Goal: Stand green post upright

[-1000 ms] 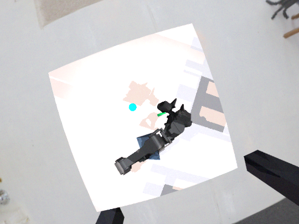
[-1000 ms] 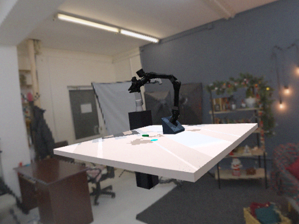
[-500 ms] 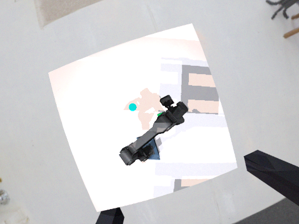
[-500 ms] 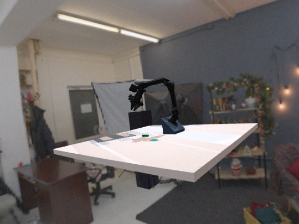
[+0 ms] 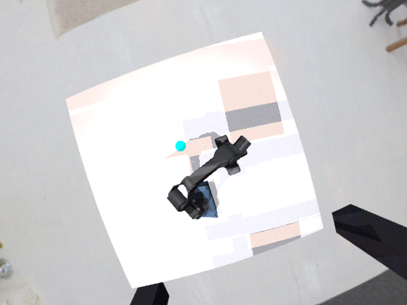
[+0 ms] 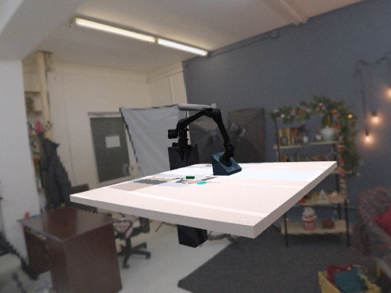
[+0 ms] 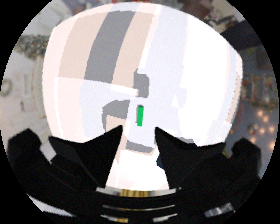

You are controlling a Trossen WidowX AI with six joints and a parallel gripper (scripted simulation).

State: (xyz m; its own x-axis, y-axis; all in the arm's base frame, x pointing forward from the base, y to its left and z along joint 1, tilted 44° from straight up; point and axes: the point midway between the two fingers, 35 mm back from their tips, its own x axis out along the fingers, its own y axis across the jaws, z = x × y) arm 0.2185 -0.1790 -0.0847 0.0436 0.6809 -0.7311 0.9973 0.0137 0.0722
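My gripper tip is 120 mm above the green post, 30 mm to the right of it and 10 mm past it. Round my gripper tip: cyan circle 220 mm to the left, 130 mm below, 120 mm ahead.
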